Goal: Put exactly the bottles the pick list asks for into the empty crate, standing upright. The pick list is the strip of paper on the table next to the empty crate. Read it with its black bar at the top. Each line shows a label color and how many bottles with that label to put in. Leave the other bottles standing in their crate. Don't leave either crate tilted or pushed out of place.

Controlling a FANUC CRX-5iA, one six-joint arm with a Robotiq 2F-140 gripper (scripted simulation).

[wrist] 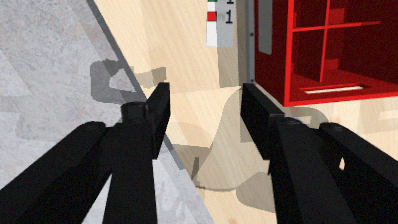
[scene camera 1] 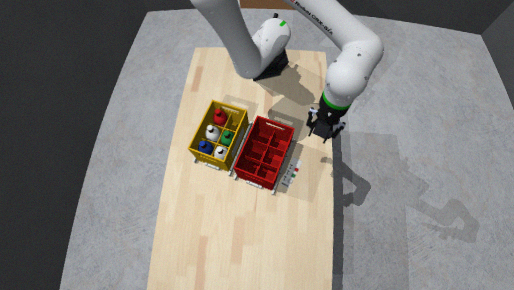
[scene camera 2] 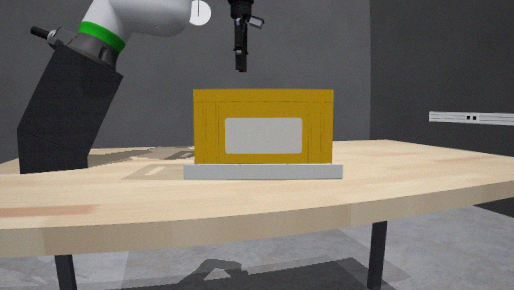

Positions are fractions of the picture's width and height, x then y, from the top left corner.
Scene:
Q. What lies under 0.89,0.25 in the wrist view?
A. A red crate.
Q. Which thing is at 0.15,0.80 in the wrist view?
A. My gripper.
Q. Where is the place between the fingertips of my gripper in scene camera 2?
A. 0.47,0.24

